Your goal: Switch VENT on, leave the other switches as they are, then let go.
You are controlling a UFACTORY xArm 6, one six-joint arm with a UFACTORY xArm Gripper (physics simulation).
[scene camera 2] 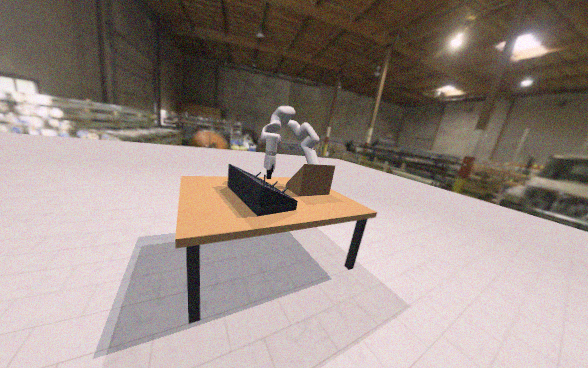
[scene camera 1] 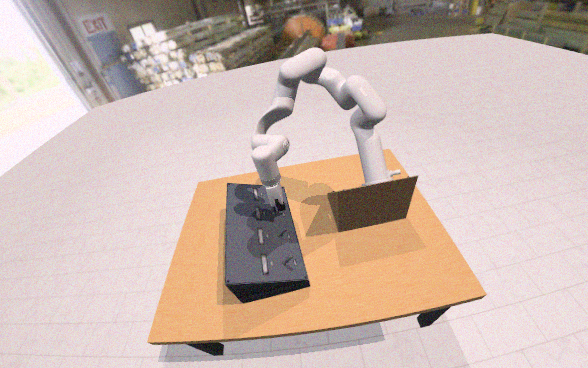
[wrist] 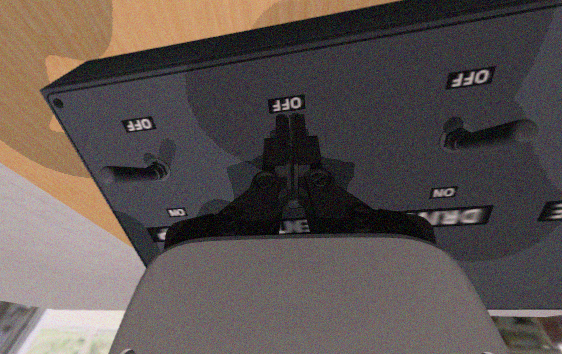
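Pixels of known places: gripper, between the fingertips: (scene camera 2: 268, 178) (scene camera 1: 282, 209) (wrist: 290, 134); arm's base, origin of its link: (scene camera 2: 316, 171) (scene camera 1: 377, 183).
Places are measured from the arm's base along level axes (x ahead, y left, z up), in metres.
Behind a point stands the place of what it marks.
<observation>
The dark switch panel (scene camera 1: 242, 265) @(y 0.322, x 0.498, z -0.026 m) (scene camera 2: 250, 192) @(y 0.293, x 0.560, z -0.082 m) (wrist: 375, 90) @(y 0.101, x 0.380, z -0.102 m) slopes on the table. My gripper (scene camera 1: 280, 206) @(y 0.044, x 0.397, z -0.067 m) (scene camera 2: 269, 176) @(y 0.044, x 0.397, z -0.067 m) (wrist: 290, 134) @(y 0.044, x 0.397, z -0.067 m) is shut and empty, low over the panel between the LAMP and DRIVE switches. In the wrist view its fingertips overlap the lower edge of the middle OFF label (wrist: 287, 104) @(y 0.042, x 0.396, z -0.101 m). The name label (wrist: 295, 226) @(y 0.063, x 0.496, z -0.056 m) there is mostly covered, and the gripper hides that switch's lever, so its position cannot be told. The LAMP lever (wrist: 132, 173) @(y -0.065, x 0.439, z -0.060 m) and the DRIVE lever (wrist: 490, 136) @(y 0.155, x 0.379, z -0.059 m) stand either side, apart from the fingers.
A brown upright board (scene camera 1: 372, 205) @(y 0.078, x 0.032, z -0.042 m) (scene camera 2: 320, 180) @(y 0.071, x -0.007, z -0.053 m) stands on the table (scene camera 1: 375, 280) @(y 0.319, x 0.051, z -0.175 m) (scene camera 2: 215, 220) @(y 0.426, x 0.735, z -0.176 m) between the panel and the arm's base. Two more levers (scene camera 1: 285, 234) @(y 0.152, x 0.378, z -0.096 m) (scene camera 1: 290, 262) stick up on the panel's near part in the first scene view.
</observation>
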